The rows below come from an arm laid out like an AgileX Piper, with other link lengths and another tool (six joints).
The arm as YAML. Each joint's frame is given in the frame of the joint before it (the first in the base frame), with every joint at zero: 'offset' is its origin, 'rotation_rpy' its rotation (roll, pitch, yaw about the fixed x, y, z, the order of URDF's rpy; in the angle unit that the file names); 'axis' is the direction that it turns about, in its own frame. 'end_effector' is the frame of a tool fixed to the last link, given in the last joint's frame.
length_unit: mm
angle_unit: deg
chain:
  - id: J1
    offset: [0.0, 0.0, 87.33]
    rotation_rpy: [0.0, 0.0, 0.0]
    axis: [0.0, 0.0, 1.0]
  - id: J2
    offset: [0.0, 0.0, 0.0]
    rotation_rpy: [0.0, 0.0, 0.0]
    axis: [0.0, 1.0, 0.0]
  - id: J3
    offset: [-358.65, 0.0, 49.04]
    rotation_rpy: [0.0, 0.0, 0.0]
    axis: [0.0, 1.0, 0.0]
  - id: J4
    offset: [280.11, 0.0, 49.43]
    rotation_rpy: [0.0, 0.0, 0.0]
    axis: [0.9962, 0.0, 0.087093]
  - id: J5
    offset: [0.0, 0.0, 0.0]
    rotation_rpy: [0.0, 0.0, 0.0]
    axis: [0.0, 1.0, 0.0]
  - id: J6
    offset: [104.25, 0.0, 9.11]
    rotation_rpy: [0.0, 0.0, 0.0]
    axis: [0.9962, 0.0, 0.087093]
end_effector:
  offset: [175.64, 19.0, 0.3]
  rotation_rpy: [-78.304, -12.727, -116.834]
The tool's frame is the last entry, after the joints.
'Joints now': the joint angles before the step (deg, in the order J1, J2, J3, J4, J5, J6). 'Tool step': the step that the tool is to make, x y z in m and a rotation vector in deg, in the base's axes. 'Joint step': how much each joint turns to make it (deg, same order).
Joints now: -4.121 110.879 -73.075 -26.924 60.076 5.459
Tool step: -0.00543 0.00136 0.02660 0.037 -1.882 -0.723
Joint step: 0.000 -3.739 0.000 0.718 1.905 -0.410
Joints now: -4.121 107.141 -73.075 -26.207 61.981 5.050
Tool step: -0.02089 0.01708 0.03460 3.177 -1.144 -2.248
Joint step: 0.000 -5.660 0.000 4.585 4.572 -1.546
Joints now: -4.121 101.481 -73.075 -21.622 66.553 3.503
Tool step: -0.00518 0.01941 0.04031 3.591 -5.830 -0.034
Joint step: 0.000 -6.864 0.001 4.490 0.787 -1.838
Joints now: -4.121 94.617 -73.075 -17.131 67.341 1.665
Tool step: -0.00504 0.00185 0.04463 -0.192 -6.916 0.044
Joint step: 0.001 -6.877 -0.069 0.336 0.000 -0.126
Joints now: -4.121 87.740 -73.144 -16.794 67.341 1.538
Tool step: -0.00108 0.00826 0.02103 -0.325 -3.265 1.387
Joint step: 1.369 -3.043 -0.236 -0.130 0.000 -0.001
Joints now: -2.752 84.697 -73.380 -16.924 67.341 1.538
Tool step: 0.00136 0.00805 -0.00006 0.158 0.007 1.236
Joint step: 1.137 -0.022 0.000 0.196 0.000 -0.131
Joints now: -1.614 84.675 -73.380 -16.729 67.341 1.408
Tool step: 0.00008 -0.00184 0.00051 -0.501 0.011 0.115
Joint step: 0.069 0.000 0.001 -0.507 -0.001 0.011
